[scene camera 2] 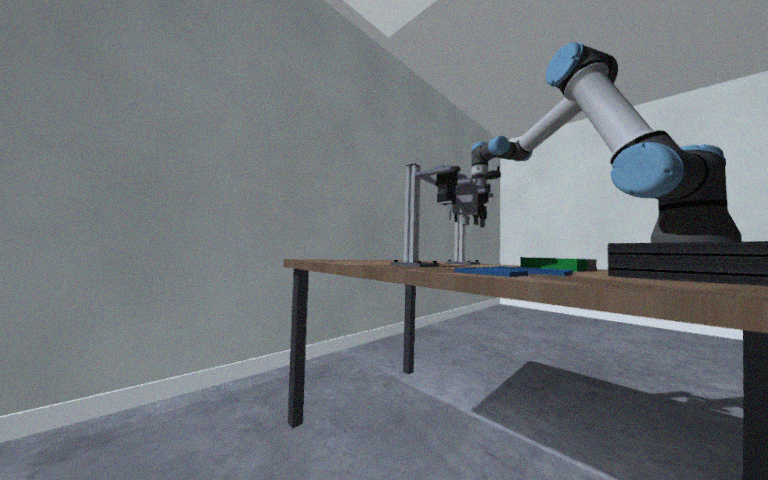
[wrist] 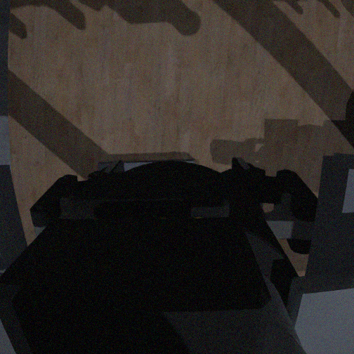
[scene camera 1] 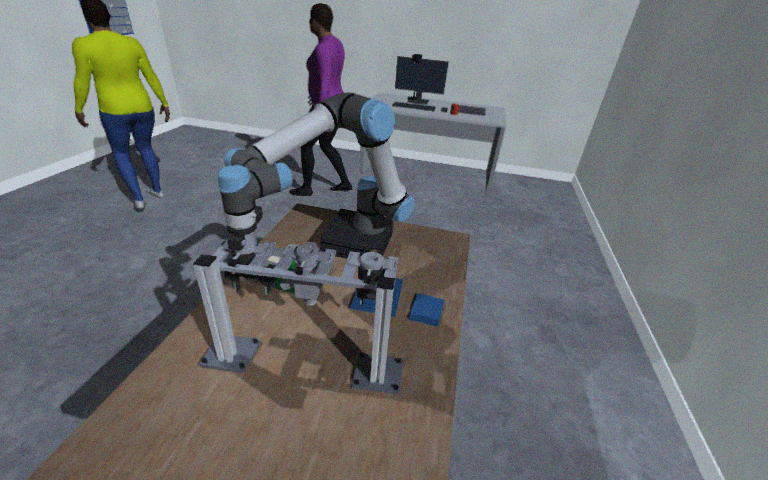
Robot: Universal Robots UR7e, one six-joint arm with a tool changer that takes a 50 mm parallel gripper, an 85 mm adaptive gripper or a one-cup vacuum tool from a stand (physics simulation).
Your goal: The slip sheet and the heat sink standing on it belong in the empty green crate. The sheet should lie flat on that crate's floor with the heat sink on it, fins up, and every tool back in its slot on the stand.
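Places are measured from the arm's base along level axes (x right, y ahead, z up), in centimetres.
Pixels of known places: arm's base, link origin: point(scene camera 2: 692, 243) point(scene camera 1: 369, 225).
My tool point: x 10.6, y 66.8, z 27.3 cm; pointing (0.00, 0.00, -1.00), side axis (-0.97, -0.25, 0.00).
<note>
Ahead of a thing's pixels: the offset from my tool point to its top centre. "pt": to the spot under its first point.
My gripper point(scene camera 1: 252, 287) point(scene camera 2: 479, 220) point(wrist: 179, 172), the wide black two-finger one, is below the wrist at the stand's left end in scene camera 1. Its fingers are spread wide, with nothing between them. The tool stand point(scene camera 1: 300, 276) point(scene camera 2: 411, 215) also holds a grey parallel gripper point(scene camera 1: 307, 289) in the middle and a dark tool with a round top @(dy -9.4, dx -34.8, dz +0.3 cm) point(scene camera 1: 371, 260) at the right. A green crate @(dy -30.4, dx +8.9, dz -31.8 cm) point(scene camera 1: 284, 284) point(scene camera 2: 552, 263) is partly hidden behind the stand. A small cream patch @(pt dy -35.3, dx +18.6, dz -35.6 cm) point(scene camera 1: 274, 260) shows through it; I cannot tell what it is. The heat sink and slip sheet cannot be made out.
A flat blue thing @(dy -34.4, dx -48.1, dz -35.1 cm) point(scene camera 1: 427, 309) point(scene camera 2: 490, 271) and a larger blue one point(scene camera 1: 362, 304) point(scene camera 2: 552, 272) lie on the wooden table point(scene camera 1: 317, 441) point(scene camera 2: 351, 271). Two people, in yellow point(scene camera 1: 113, 73) and purple point(scene camera 1: 330, 62), are behind the table. A desk point(scene camera 1: 481, 116) stands at the back.
</note>
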